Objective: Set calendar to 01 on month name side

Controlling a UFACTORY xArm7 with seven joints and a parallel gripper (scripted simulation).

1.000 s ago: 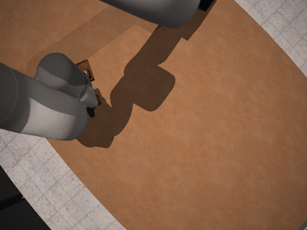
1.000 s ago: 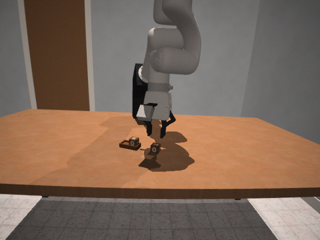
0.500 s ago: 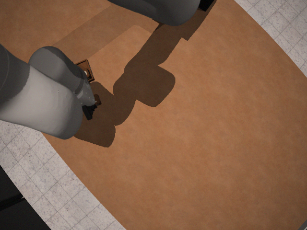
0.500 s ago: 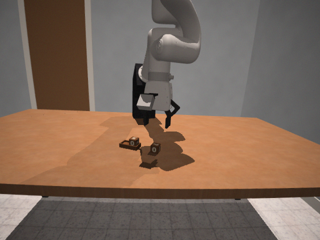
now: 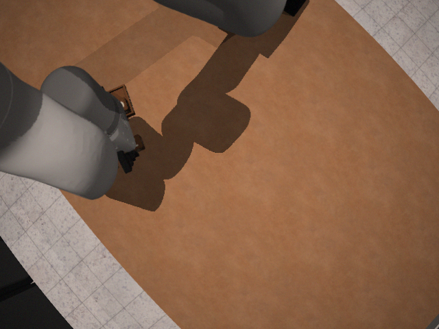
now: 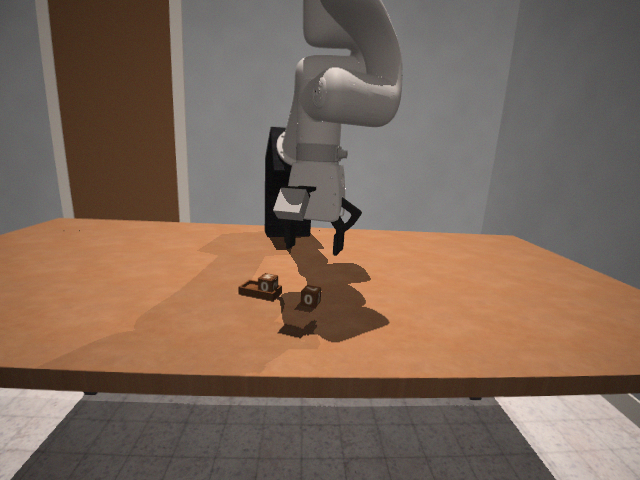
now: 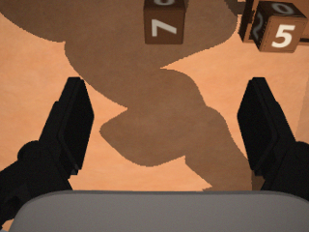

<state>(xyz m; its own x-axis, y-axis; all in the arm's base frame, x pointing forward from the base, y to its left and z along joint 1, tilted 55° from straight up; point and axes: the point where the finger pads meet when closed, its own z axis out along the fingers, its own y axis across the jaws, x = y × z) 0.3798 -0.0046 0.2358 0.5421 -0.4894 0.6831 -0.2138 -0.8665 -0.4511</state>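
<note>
The calendar tray lies 11 cm below my hand, 10 cm to the right of it and 4 cm behind it. Round my hand: cube (10 cm below).
</note>
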